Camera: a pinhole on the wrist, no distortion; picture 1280 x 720 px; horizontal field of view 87.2 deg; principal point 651.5 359.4 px. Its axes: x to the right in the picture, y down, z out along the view. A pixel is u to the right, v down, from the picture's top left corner.
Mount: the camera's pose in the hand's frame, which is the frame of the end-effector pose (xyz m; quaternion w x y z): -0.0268 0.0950 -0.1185 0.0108 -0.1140 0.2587 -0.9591
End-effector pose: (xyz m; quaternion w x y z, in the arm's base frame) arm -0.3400 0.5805 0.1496 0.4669 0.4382 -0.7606 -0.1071
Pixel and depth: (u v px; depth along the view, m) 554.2 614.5 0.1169
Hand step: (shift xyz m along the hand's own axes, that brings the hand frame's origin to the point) 0.0142 0.0002 -0.0460
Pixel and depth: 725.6 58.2 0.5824
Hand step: 0.0513 0.0283 0.5147
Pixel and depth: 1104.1 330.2 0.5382
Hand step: -0.2581 -0.1794 0.4226
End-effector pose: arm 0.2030 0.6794 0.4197 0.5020 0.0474 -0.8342 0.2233
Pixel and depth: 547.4 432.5 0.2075
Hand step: 0.0502 -0.0244 0.0377
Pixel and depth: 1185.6 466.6 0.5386
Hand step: -0.3261 -0.2795 0.3824
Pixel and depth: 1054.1 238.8 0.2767
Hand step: -0.1242 -0.0119 0.1741
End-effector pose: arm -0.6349 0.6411 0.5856 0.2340 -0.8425 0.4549 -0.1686
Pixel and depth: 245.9 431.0 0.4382
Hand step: 0.3272 -0.1407 0.1700
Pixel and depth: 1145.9 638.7 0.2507
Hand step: -0.1541 -0.1337 0.0795
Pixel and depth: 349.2 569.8 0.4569
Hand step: 0.2703 -0.2381 0.1502
